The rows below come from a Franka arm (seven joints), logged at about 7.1 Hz.
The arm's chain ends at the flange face. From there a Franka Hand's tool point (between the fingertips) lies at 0.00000 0.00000 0.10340 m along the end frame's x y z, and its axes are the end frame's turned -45 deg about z.
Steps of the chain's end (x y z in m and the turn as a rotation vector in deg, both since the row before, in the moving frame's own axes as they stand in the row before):
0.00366, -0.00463, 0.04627, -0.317, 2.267, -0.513
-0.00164, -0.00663, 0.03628, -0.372, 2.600, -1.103
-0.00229, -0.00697, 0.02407, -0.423, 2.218, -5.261
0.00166, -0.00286, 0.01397, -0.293, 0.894, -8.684
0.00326, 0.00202, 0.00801, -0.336, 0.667, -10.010
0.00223, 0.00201, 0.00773, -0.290, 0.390, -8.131
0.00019, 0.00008, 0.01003, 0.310, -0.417, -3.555
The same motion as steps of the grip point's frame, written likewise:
0.00836, 0.00260, 0.04619, -1.827, 1.379, -0.513
0.00641, -0.00208, 0.03617, -2.102, 1.575, -1.103
0.00575, -0.00329, 0.02399, -1.867, 1.269, -5.261
0.00407, 0.00060, 0.01396, -0.839, 0.425, -8.684
0.00141, 0.00497, 0.00800, -0.709, 0.234, -10.010
0.00034, 0.00385, 0.00773, -0.481, 0.071, -8.131
-0.00009, -0.00073, 0.01003, 0.514, -0.076, -3.555

